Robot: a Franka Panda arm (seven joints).
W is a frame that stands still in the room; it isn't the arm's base.
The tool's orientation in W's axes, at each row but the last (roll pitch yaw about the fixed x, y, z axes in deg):
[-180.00, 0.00, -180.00]
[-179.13, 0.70, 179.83]
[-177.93, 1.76, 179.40]
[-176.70, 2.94, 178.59]
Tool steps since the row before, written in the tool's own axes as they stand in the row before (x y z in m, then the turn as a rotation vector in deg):
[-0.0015, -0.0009, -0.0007, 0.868, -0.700, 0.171]
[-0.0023, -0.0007, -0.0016, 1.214, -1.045, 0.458]
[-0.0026, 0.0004, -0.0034, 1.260, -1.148, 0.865]
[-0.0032, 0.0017, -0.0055, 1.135, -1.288, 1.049]
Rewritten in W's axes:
[0.0015, -0.0009, 0.0007, -0.868, -0.700, -0.171]
[0.0023, -0.0007, 0.0016, -1.212, -1.048, -0.457]
[0.0025, 0.0005, 0.0035, -1.246, -1.166, -0.861]
[0.0030, 0.0019, 0.0056, -1.116, -1.319, -1.030]

